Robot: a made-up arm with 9 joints. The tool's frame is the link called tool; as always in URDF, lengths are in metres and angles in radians. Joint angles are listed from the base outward.
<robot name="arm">
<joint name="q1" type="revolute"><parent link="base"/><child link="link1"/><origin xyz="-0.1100 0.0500 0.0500"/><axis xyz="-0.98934 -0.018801 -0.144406"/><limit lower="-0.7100" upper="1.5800"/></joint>
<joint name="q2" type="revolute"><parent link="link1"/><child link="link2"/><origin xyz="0.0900 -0.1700 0.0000"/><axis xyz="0 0 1"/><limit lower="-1.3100" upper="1.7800"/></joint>
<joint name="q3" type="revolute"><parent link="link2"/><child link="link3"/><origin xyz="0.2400 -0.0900 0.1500"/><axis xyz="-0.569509 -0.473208 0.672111"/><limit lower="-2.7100" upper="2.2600"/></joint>
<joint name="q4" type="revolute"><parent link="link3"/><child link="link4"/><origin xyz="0.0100 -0.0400 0.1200"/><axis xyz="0 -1 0"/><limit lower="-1.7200" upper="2.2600"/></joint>
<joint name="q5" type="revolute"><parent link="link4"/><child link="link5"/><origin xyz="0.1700 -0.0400 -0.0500"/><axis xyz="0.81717 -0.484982 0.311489"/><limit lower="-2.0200" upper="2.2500"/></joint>
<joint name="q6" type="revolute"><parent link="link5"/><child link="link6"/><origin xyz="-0.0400 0.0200 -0.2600"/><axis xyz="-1 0 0"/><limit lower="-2.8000" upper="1.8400"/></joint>
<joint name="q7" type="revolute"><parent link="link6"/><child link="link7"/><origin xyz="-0.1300 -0.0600 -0.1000"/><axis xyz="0 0 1"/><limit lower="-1.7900" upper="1.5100"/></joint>
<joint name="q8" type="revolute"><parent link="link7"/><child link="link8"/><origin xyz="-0.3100 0.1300 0.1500"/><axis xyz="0 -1 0"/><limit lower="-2.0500" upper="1.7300"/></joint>
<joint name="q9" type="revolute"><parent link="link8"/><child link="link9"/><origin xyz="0.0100 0.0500 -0.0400"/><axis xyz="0 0 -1"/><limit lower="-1.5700" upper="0.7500"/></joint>
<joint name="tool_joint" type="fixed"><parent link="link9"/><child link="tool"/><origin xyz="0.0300 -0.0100 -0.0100" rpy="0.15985 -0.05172 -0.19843"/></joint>
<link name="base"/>
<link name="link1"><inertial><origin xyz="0.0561 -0.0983 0.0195"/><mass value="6.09"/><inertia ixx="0.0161" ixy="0.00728" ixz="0" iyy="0.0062" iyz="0" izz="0.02"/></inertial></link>
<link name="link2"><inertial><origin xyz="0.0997 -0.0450 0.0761"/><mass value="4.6"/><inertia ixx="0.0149" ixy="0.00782" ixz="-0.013" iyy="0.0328" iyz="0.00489" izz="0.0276"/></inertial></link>
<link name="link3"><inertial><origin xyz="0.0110 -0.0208 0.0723"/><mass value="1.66"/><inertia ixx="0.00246" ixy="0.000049" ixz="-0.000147" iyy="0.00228" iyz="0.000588" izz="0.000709"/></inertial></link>
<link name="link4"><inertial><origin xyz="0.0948 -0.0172 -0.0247"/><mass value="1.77"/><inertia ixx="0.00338" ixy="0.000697" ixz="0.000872" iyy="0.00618" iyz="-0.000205" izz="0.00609"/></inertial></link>
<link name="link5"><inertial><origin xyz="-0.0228 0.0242 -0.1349"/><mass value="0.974"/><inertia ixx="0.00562" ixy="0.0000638" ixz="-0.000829" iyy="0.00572" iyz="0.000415" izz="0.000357"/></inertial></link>
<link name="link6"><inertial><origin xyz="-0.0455 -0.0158 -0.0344"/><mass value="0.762"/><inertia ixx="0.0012" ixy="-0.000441" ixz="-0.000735" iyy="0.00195" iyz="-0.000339" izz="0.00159"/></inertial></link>
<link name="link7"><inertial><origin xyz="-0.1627 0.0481 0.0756"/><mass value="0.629"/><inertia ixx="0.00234" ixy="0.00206" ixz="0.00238" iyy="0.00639" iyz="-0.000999" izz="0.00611"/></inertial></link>
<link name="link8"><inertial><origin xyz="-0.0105 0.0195 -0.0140"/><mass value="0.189"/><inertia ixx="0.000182" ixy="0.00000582" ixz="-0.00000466" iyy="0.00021" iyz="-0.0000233" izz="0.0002"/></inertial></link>
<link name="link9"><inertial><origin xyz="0.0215 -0.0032 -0.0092"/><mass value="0.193"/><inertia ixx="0.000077" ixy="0" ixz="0" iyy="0.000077" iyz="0" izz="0.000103"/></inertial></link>
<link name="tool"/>
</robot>
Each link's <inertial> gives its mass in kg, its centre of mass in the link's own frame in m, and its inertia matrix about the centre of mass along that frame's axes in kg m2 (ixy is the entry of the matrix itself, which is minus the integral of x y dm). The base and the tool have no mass. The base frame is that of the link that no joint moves.
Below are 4 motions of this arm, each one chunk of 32 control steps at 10 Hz.
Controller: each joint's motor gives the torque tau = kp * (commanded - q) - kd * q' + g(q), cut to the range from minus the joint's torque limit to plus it. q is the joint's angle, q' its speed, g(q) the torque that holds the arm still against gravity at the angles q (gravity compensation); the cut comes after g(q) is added. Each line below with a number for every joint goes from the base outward.
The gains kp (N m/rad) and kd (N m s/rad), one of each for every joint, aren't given. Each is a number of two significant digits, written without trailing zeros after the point. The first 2 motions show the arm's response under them.
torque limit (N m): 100 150 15 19 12 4.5 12 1.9 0.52
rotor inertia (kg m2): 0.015 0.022 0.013 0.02 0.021 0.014 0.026 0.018 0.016
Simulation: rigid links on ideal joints. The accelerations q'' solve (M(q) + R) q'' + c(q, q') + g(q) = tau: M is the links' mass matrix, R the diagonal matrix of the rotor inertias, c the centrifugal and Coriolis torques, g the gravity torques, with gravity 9.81 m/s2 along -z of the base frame. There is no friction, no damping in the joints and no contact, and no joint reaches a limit. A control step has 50 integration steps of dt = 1/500 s. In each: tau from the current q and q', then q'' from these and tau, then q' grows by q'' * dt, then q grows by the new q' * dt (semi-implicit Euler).
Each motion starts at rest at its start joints. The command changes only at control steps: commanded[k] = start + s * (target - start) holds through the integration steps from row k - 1 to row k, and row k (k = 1, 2, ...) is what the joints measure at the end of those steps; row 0 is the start. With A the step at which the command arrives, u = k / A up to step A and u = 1 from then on. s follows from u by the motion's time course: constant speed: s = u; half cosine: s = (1 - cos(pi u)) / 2; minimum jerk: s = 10 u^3 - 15 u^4 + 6 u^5; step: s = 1 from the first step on.
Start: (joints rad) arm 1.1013 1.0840 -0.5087 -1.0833 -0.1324 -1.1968 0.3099 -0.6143 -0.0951
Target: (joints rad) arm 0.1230 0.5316 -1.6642 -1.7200 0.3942 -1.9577 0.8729 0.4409 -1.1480
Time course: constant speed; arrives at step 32
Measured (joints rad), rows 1 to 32:
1: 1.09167 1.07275 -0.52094 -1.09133 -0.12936 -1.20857 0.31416 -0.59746 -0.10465
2: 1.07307 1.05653 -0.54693 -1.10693 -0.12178 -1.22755 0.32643 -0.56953 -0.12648
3: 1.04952 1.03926 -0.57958 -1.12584 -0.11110 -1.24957 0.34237 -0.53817 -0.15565
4: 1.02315 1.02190 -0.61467 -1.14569 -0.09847 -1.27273 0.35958 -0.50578 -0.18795
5: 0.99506 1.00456 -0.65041 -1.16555 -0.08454 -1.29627 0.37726 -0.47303 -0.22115
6: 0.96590 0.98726 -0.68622 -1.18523 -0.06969 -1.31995 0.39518 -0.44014 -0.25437
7: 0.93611 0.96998 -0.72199 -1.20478 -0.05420 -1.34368 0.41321 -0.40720 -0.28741
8: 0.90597 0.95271 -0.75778 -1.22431 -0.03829 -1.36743 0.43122 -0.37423 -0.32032
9: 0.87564 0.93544 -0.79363 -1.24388 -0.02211 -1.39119 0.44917 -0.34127 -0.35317
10: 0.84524 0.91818 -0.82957 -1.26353 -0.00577 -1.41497 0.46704 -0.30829 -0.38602
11: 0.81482 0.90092 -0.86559 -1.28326 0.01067 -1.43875 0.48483 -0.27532 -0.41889
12: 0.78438 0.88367 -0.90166 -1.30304 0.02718 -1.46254 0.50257 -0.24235 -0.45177
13: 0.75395 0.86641 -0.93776 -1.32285 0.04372 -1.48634 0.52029 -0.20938 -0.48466
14: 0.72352 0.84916 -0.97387 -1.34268 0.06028 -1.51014 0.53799 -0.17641 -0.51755
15: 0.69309 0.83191 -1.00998 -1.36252 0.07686 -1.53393 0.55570 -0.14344 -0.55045
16: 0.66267 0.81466 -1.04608 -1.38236 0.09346 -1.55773 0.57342 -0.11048 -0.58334
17: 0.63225 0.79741 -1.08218 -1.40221 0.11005 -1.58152 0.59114 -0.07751 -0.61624
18: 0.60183 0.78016 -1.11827 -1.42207 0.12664 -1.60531 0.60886 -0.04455 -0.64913
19: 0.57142 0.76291 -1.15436 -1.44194 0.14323 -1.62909 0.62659 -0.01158 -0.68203
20: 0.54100 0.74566 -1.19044 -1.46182 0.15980 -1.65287 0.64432 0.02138 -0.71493
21: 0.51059 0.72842 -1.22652 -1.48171 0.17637 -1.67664 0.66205 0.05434 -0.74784
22: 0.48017 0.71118 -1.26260 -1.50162 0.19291 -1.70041 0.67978 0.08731 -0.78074
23: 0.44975 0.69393 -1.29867 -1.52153 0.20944 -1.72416 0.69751 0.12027 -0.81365
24: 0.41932 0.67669 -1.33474 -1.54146 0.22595 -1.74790 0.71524 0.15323 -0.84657
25: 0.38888 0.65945 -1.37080 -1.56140 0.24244 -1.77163 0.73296 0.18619 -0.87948
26: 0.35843 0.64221 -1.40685 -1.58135 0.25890 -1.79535 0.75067 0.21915 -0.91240
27: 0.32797 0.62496 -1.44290 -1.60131 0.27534 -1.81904 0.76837 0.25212 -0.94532
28: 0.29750 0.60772 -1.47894 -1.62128 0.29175 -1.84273 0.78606 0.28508 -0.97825
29: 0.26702 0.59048 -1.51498 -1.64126 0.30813 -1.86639 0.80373 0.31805 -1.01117
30: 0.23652 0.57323 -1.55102 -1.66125 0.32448 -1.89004 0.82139 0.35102 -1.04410
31: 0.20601 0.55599 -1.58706 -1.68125 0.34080 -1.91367 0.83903 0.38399 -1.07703
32: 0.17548 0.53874 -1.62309 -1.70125 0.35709 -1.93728 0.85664 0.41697 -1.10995
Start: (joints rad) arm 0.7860 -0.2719 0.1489 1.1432 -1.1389 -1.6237 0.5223 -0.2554 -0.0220
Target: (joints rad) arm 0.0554 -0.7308 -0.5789 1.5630 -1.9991 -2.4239 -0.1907 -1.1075 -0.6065
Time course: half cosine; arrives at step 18
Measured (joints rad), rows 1 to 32:
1: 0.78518 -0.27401 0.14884 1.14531 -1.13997 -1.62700 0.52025 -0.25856 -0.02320
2: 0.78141 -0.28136 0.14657 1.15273 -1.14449 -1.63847 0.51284 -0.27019 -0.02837
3: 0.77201 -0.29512 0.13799 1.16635 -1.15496 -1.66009 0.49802 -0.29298 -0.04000
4: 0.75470 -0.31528 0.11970 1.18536 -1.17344 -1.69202 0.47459 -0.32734 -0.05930
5: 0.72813 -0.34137 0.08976 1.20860 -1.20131 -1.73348 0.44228 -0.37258 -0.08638
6: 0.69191 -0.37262 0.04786 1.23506 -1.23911 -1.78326 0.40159 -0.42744 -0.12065
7: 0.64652 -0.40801 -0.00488 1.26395 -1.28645 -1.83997 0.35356 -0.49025 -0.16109
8: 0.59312 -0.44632 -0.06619 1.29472 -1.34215 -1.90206 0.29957 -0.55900 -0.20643
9: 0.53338 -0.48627 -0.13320 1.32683 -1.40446 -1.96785 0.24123 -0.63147 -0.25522
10: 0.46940 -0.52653 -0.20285 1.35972 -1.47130 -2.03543 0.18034 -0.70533 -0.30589
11: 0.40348 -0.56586 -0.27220 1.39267 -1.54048 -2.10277 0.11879 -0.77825 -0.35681
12: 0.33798 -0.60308 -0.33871 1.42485 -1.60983 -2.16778 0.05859 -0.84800 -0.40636
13: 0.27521 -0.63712 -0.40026 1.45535 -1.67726 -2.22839 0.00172 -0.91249 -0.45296
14: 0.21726 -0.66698 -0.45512 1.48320 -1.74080 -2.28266 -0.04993 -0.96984 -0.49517
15: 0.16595 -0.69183 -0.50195 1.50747 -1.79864 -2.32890 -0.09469 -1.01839 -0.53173
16: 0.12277 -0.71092 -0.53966 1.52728 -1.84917 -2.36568 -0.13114 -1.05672 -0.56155
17: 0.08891 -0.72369 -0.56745 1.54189 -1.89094 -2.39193 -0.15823 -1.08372 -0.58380
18: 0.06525 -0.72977 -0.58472 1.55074 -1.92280 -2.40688 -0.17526 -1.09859 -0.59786
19: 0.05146 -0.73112 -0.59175 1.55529 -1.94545 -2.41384 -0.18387 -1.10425 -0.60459
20: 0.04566 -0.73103 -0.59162 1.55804 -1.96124 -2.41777 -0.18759 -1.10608 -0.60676
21: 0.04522 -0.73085 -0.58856 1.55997 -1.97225 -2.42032 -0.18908 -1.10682 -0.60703
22: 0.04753 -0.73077 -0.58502 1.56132 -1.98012 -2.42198 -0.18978 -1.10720 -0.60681
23: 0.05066 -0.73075 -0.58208 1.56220 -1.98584 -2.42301 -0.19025 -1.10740 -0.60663
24: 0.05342 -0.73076 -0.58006 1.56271 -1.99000 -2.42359 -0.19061 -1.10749 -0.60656
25: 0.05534 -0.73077 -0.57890 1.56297 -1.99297 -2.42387 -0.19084 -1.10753 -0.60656
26: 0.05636 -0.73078 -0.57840 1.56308 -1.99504 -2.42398 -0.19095 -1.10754 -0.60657
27: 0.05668 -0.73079 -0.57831 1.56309 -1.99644 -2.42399 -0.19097 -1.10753 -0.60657
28: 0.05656 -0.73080 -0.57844 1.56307 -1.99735 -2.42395 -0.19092 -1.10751 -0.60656
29: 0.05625 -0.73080 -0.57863 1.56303 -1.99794 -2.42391 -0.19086 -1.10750 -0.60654
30: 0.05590 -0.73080 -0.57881 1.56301 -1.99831 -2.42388 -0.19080 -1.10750 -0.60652
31: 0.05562 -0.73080 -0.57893 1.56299 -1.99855 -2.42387 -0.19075 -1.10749 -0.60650
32: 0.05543 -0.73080 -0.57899 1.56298 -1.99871 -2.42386 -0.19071 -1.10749 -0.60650
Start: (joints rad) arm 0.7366 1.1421 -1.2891 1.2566 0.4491 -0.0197 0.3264 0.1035 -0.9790
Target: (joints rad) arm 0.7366 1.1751 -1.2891 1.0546 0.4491 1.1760 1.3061 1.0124 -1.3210
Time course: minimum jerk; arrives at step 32
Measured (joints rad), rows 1 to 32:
1: 0.73660 1.14211 -1.28909 1.25658 0.44911 -0.01952 0.32651 0.10363 -0.97903
2: 0.73657 1.14215 -1.28903 1.25641 0.44918 -0.01821 0.32730 0.10461 -0.97925
3: 0.73652 1.14227 -1.28889 1.25588 0.44934 -0.01448 0.32975 0.10748 -0.97999
4: 0.73645 1.14252 -1.28865 1.25478 0.44958 -0.00702 0.33491 0.11330 -0.98163
5: 0.73637 1.14293 -1.28835 1.25289 0.44988 0.00524 0.34374 0.12290 -0.98454
6: 0.73630 1.14350 -1.28804 1.25005 0.45022 0.02315 0.35699 0.13690 -0.98901
7: 0.73625 1.14425 -1.28777 1.24617 0.45056 0.04724 0.37519 0.15570 -0.99523
8: 0.73620 1.14518 -1.28755 1.24117 0.45088 0.07782 0.39865 0.17949 -1.00332
9: 0.73618 1.14628 -1.28741 1.23505 0.45116 0.11491 0.42747 0.20828 -1.01333
10: 0.73617 1.14756 -1.28734 1.22783 0.45139 0.15834 0.46156 0.24191 -1.02521
11: 0.73619 1.14900 -1.28734 1.21959 0.45156 0.20771 0.50066 0.28005 -1.03887
12: 0.73622 1.15057 -1.28741 1.21040 0.45166 0.26248 0.54437 0.32228 -1.05417
13: 0.73627 1.15227 -1.28753 1.20037 0.45167 0.32195 0.59212 0.36804 -1.07092
14: 0.73634 1.15406 -1.28771 1.18964 0.45159 0.38529 0.64327 0.41668 -1.08888
15: 0.73642 1.15592 -1.28795 1.17835 0.45139 0.45160 0.69707 0.46749 -1.10779
16: 0.73652 1.15782 -1.28825 1.16668 0.45106 0.51989 0.75271 0.51971 -1.12736
17: 0.73662 1.15973 -1.28860 1.15478 0.45060 0.58914 0.80933 0.57254 -1.14728
18: 0.73672 1.16163 -1.28899 1.14286 0.45003 0.65829 0.86604 0.62516 -1.16723
19: 0.73681 1.16348 -1.28940 1.13111 0.44937 0.72629 0.92195 0.67677 -1.18690
20: 0.73690 1.16527 -1.28979 1.11973 0.44865 0.79210 0.97621 0.72657 -1.20598
21: 0.73696 1.16696 -1.29014 1.10891 0.44793 0.85473 1.02799 0.77381 -1.22416
22: 0.73702 1.16852 -1.29041 1.09882 0.44725 0.91323 1.07654 0.81781 -1.24119
23: 0.73705 1.16994 -1.29059 1.08962 0.44666 0.96680 1.12119 0.85795 -1.25683
24: 0.73707 1.17120 -1.29066 1.08144 0.44617 1.01471 1.16137 0.89373 -1.27088
25: 0.73708 1.17229 -1.29065 1.07435 0.44581 1.05643 1.19663 0.92477 -1.28319
26: 0.73708 1.17319 -1.29057 1.06840 0.44559 1.09160 1.22667 0.95081 -1.29366
27: 0.73706 1.17390 -1.29044 1.06360 0.44549 1.12007 1.25136 0.97179 -1.30226
28: 0.73704 1.17443 -1.29029 1.05994 0.44551 1.14195 1.27075 0.98781 -1.30901
29: 0.73701 1.17479 -1.29013 1.05732 0.44564 1.15760 1.28508 0.99918 -1.31399
30: 0.73697 1.17501 -1.28998 1.05565 0.44586 1.16769 1.29484 1.00642 -1.31737
31: 0.73692 1.17510 -1.28983 1.05476 0.44618 1.17322 1.30075 1.01031 -1.31940
32: 0.73686 1.17512 -1.28967 1.05443 0.44661 1.17551 1.30380 1.01189 -1.32042

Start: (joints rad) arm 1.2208 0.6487 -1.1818 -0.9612 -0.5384 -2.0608 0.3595 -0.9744 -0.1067
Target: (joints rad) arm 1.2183 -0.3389 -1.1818 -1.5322 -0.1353 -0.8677 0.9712 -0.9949 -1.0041
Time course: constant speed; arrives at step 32
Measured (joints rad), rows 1 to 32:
1: 1.22211 0.62768 -1.18087 -0.96931 -0.53457 -2.04162 0.36678 -0.97387 -0.11481
2: 1.22189 0.59906 -1.18097 -0.98301 -0.52826 -2.01196 0.38106 -0.97456 -0.13322
3: 1.22125 0.56867 -1.18131 -0.99937 -0.52047 -1.97778 0.39777 -0.97555 -0.15798
4: 1.22070 0.53791 -1.18170 -1.01686 -0.51154 -1.94173 0.41551 -0.97642 -0.18554
5: 1.22031 0.50708 -1.18203 -1.03471 -0.50164 -1.90493 0.43385 -0.97717 -0.21391
6: 1.22007 0.47622 -1.18224 -1.05260 -0.49096 -1.86784 0.45260 -0.97787 -0.24231
7: 1.21991 0.44536 -1.18234 -1.07044 -0.47969 -1.83062 0.47160 -0.97853 -0.27056
8: 1.21980 0.41450 -1.18237 -1.08824 -0.46798 -1.79335 0.49073 -0.97919 -0.29867
9: 1.21972 0.38363 -1.18236 -1.10603 -0.45597 -1.75607 0.50992 -0.97984 -0.32672
10: 1.21966 0.35277 -1.18234 -1.12382 -0.44377 -1.71877 0.52912 -0.98049 -0.35474
11: 1.21960 0.32191 -1.18233 -1.14164 -0.43144 -1.68147 0.54830 -0.98114 -0.38277
12: 1.21954 0.29104 -1.18232 -1.15947 -0.41903 -1.64417 0.56747 -0.98178 -0.41081
13: 1.21948 0.26018 -1.18233 -1.17732 -0.40657 -1.60686 0.58662 -0.98243 -0.43885
14: 1.21941 0.22932 -1.18233 -1.19517 -0.39408 -1.56956 0.60576 -0.98307 -0.46690
15: 1.21934 0.19845 -1.18234 -1.21303 -0.38157 -1.53225 0.62489 -0.98372 -0.49495
16: 1.21927 0.16759 -1.18235 -1.23089 -0.36904 -1.49494 0.64402 -0.98437 -0.52300
17: 1.21920 0.13673 -1.18235 -1.24875 -0.35650 -1.45763 0.66315 -0.98501 -0.55105
18: 1.21913 0.10586 -1.18236 -1.26660 -0.34395 -1.42033 0.68228 -0.98566 -0.57910
19: 1.21906 0.07500 -1.18236 -1.28446 -0.33140 -1.38303 0.70141 -0.98630 -0.60715
20: 1.21898 0.04414 -1.18237 -1.30231 -0.31885 -1.34572 0.72054 -0.98695 -0.63520
21: 1.21891 0.01327 -1.18237 -1.32016 -0.30629 -1.30842 0.73967 -0.98759 -0.66325
22: 1.21883 -0.01759 -1.18238 -1.33802 -0.29373 -1.27113 0.75880 -0.98824 -0.69130
23: 1.21876 -0.04846 -1.18238 -1.35587 -0.28118 -1.23383 0.77793 -0.98888 -0.71935
24: 1.21868 -0.07932 -1.18239 -1.37372 -0.26862 -1.19654 0.79705 -0.98953 -0.74740
25: 1.21861 -0.11018 -1.18239 -1.39157 -0.25606 -1.15924 0.81618 -0.99017 -0.77545
26: 1.21853 -0.14105 -1.18240 -1.40942 -0.24350 -1.12196 0.83531 -0.99082 -0.80350
27: 1.21845 -0.17191 -1.18240 -1.42727 -0.23094 -1.08467 0.85444 -0.99146 -0.83155
28: 1.21838 -0.20277 -1.18241 -1.44511 -0.21838 -1.04738 0.87357 -0.99210 -0.85960
29: 1.21830 -0.23364 -1.18241 -1.46296 -0.20582 -1.01010 0.89270 -0.99275 -0.88764
30: 1.21823 -0.26450 -1.18241 -1.48080 -0.19325 -0.97283 0.91183 -0.99339 -0.91569
31: 1.21815 -0.29536 -1.18242 -1.49865 -0.18069 -0.93555 0.93096 -0.99403 -0.94374
32: 1.21807 -0.32623 -1.18242 -1.51649 -0.16813 -0.89828 0.95008 -0.99467 -0.97179

